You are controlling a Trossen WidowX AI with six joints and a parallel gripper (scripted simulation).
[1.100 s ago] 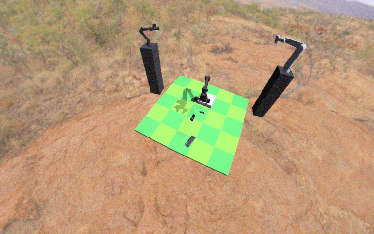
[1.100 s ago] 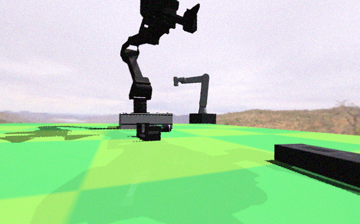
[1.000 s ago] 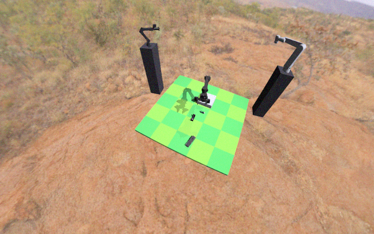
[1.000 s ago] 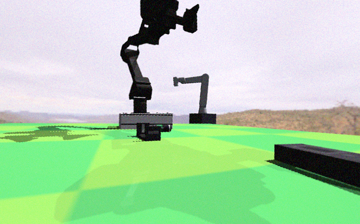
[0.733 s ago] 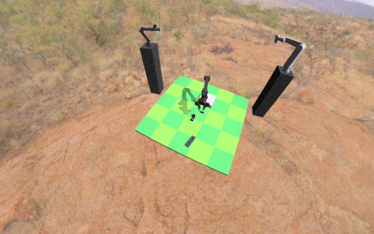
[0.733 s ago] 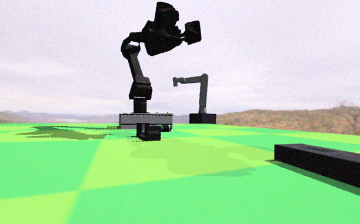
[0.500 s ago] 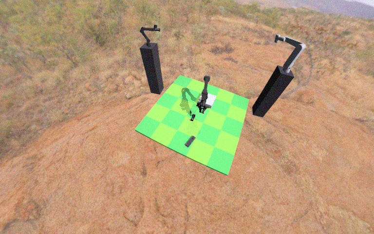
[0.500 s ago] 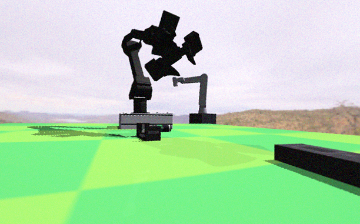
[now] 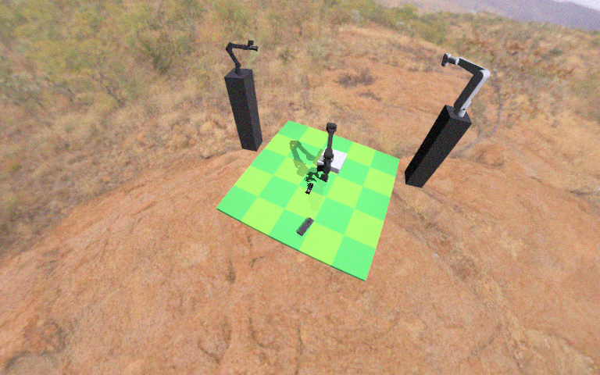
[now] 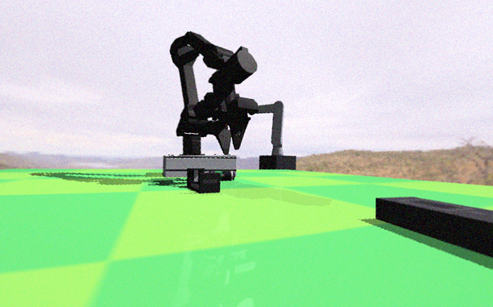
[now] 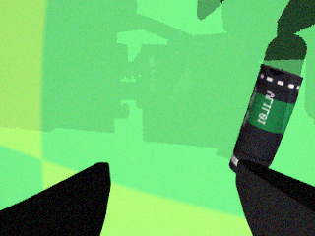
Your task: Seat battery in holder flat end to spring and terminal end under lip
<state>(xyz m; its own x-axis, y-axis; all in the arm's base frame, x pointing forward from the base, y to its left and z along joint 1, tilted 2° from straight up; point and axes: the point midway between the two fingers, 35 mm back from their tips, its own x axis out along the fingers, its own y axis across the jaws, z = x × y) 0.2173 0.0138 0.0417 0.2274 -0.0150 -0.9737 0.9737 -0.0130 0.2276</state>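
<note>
My gripper tip is now 40 mm past the battery and 60 mm above it. From my gripper tip the other things lie so: black slab: 440 mm ahead, 60 mm to the right, 60 mm below.
</note>
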